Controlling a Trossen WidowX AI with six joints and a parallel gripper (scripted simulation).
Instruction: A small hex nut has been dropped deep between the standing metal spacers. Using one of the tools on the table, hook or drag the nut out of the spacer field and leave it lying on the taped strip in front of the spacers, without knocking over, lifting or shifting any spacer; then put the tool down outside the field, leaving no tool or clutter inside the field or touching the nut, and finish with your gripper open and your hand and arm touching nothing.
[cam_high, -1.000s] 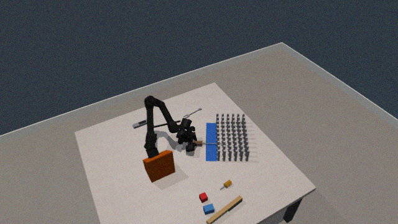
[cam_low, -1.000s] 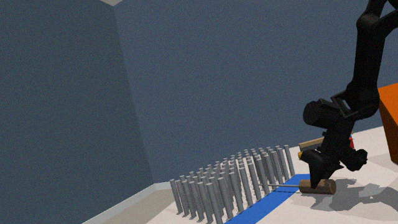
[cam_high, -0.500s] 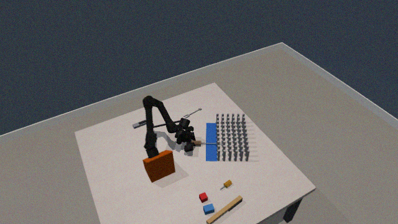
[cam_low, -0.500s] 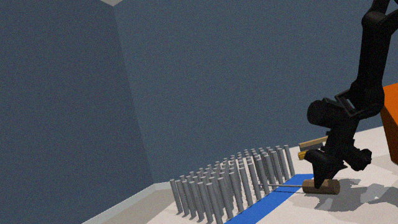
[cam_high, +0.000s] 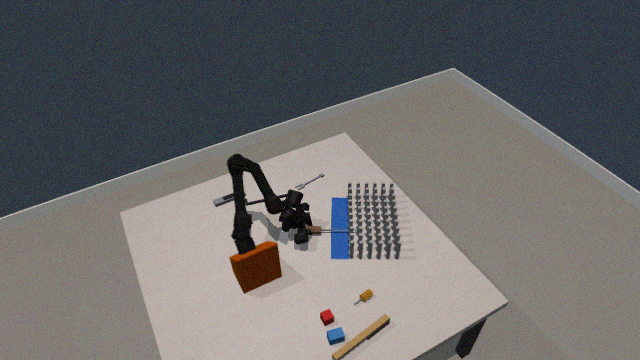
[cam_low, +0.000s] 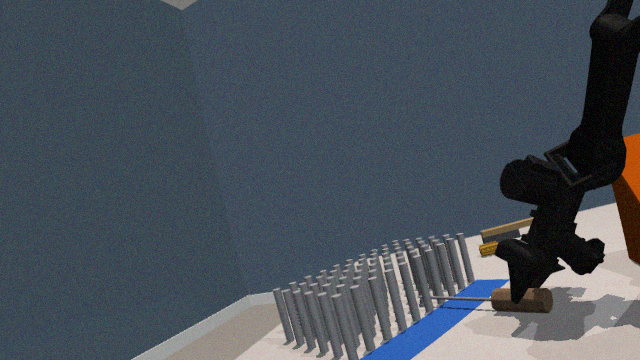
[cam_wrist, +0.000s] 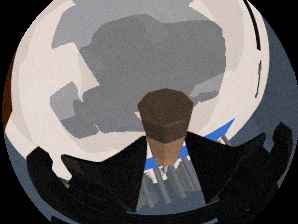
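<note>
Right now my gripper tip is 90 mm short of the hook tool and 60 mm to the left of it. Also, from my gripper tip: blue taped strip (130 mm ahead, 40 mm to the right, 20 mm below); then yellow-handled tool (20 mm behind, 410 mm to the right); then grey fork-like tool (180 mm ahead, 290 mm to the left, 20 mm below).
</note>
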